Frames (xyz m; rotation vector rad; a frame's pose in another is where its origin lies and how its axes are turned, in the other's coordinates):
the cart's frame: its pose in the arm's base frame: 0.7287 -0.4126 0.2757 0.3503 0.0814 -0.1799
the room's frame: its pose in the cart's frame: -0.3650 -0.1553 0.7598 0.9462 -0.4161 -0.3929
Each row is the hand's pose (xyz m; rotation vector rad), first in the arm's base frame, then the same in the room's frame.
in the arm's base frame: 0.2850 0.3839 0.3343 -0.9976 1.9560 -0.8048
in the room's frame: -0.7531 -0.4351 -0.9878 -2.4683 1.0401 -1.4789
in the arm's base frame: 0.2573 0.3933 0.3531 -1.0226 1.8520 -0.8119
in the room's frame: -0.7820 -0.4234 -0.9723 -2.5025 0.9472 -1.3861
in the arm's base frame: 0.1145 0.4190 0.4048 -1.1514 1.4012 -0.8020
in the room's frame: -0.9111 -0.4097 -0.8895 -2.6316 0.5517 -0.9646
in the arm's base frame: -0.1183 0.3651 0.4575 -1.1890 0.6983 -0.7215
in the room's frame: -1.0559 -0.4337 -0.6937 -2.5598 0.0104 -0.2929
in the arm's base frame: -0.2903 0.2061 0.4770 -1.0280 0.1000 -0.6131
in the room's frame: -1.0831 -0.4902 -0.4672 -2.2215 -0.3505 0.2392
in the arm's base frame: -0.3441 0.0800 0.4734 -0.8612 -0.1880 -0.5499
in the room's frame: -1.0407 -0.5302 -0.3431 -1.9526 -0.4768 0.4648
